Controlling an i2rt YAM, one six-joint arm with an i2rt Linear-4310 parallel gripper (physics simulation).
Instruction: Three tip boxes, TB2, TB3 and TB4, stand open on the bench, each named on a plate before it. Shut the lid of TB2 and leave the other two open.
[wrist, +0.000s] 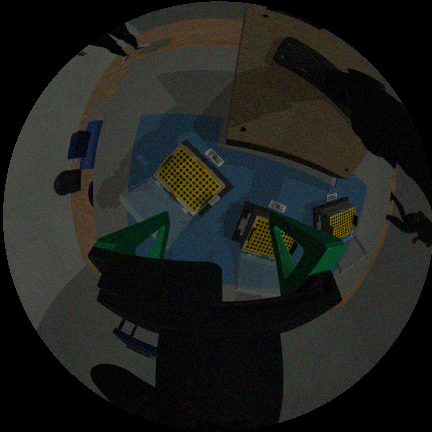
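Observation:
Three tip boxes with yellow racks stand open on the blue mat: a large left box, a middle box and a right box. Each has a clear lid folded back on the side away from its name plate: the left lid, the middle lid and the right lid. The left plate, middle plate and right plate are too blurred to read surely. My gripper is open and empty, above the mat. Its right green finger hides part of the middle box and lid.
A brown board with a dark arm base lies beyond the boxes at the upper right. The blue mat lies under the boxes. A blue object and a dark rounded object are at the left edge.

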